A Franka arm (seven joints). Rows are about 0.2 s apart.
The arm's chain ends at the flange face. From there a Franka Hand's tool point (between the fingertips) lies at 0.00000 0.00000 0.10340 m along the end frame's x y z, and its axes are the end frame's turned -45 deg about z.
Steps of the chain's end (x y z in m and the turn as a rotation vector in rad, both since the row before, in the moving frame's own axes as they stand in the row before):
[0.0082 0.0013 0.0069 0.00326 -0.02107 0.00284]
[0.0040 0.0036 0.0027 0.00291 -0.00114 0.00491]
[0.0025 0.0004 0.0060 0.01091 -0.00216 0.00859]
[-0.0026 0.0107 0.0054 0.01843 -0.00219 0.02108]
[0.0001 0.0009 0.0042 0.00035 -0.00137 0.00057]
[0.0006 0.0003 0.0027 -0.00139 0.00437 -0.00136]
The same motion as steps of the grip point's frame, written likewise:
[0.0036 0.0049 0.0069 0.01720 -0.01259 0.00284]
[0.0004 0.0051 0.0027 0.00286 0.00125 0.00491]
[0.0021 0.0011 0.0060 0.00924 0.00619 0.00859]
[-0.0082 0.0042 0.0054 0.01458 0.01148 0.02108]
[-0.0006 0.0006 0.0042 0.00122 -0.00072 0.00057]
[0.0004 0.0011 0.0027 -0.00407 0.00211 -0.00136]

